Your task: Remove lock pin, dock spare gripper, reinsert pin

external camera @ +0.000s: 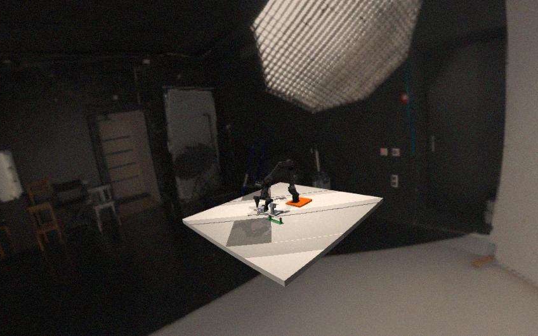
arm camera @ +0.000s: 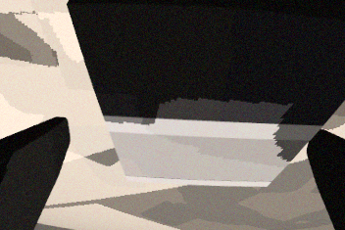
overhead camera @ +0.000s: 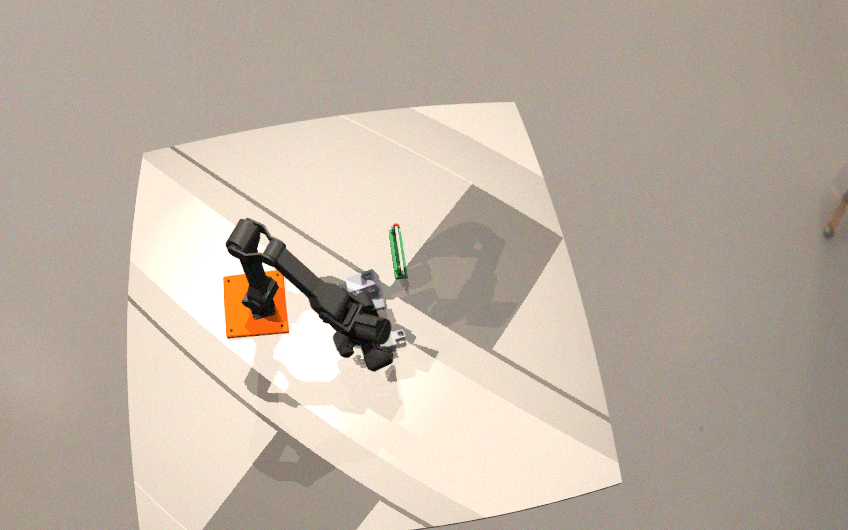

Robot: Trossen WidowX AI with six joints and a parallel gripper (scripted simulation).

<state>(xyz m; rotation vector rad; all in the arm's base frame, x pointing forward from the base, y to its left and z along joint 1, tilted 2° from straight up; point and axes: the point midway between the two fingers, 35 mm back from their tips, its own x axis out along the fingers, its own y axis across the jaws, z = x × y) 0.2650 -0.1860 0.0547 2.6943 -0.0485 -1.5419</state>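
My gripper tip is 10 mm past the spare gripper and 10 mm above it. The rest, counted from my gripper tip: grey mount 140 mm to the left, 20 mm above, 10 mm behind; green holder 230 mm to the left, 110 mm ahead, 10 mm below.
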